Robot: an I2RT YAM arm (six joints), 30 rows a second.
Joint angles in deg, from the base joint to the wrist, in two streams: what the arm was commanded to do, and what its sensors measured. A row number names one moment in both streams.
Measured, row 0:
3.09 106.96 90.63 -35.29 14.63 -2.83
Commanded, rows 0 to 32:
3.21 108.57 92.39 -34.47 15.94 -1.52
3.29 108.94 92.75 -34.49 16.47 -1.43
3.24 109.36 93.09 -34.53 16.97 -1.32
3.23 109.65 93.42 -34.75 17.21 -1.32
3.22 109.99 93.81 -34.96 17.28 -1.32
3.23 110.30 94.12 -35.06 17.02 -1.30
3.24 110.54 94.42 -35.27 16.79 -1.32
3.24 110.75 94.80 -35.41 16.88 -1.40
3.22 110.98 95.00 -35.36 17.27 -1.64
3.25 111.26 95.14 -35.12 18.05 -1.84
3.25 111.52 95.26 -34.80 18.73 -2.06
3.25 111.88 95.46 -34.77 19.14 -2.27
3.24 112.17 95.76 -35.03 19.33 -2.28
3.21 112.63 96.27 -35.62 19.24 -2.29
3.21 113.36 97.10 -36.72 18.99 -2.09
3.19 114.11 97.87 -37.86 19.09 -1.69
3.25 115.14 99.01 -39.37 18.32 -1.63
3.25 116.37 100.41 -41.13 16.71 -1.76
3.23 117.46 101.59 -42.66 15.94 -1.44
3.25 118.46 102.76 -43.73 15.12 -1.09
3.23 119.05 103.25 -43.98 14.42 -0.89
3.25 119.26 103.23 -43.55 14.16 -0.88
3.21 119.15 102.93 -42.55 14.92 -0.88
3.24 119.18 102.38 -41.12 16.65 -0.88
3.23 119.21 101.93 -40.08 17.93 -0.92
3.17 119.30 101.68 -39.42 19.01 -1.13
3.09 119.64 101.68 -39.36 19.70 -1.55
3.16 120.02 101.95 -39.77 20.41 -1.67
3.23 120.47 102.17 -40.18 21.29 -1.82
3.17 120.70 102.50 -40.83 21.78 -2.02
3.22 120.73 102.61 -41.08 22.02 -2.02
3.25 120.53 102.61 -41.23 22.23 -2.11
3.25 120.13 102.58 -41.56 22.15 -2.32
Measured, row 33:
3.09 119.63 101.86 -39.88 20.14 -1.85
